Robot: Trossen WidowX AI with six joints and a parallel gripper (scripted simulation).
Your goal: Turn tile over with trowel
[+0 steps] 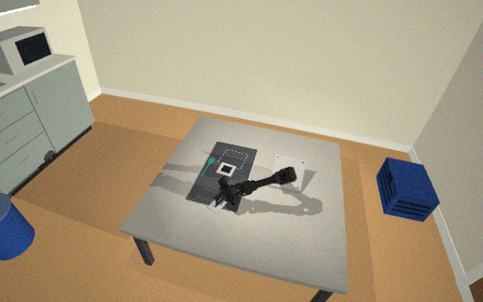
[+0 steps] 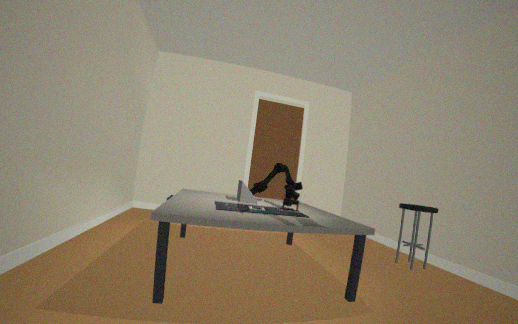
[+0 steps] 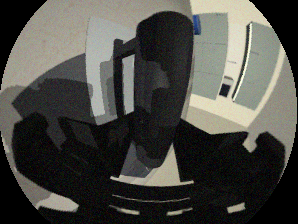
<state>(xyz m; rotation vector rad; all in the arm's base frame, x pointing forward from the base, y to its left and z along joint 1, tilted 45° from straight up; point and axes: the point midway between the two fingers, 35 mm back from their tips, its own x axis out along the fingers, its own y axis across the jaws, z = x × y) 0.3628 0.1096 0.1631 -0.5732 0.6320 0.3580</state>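
Right now the dark mat is 230 mm to the right of my gripper tip, 70 mm below it and 10 mm ahead of it. From my gripper tip the other things lie so: tile 250 mm to the right, 50 mm below, 10 mm ahead; teal-handled trowel 270 mm to the right, 140 mm ahead, 50 mm below.
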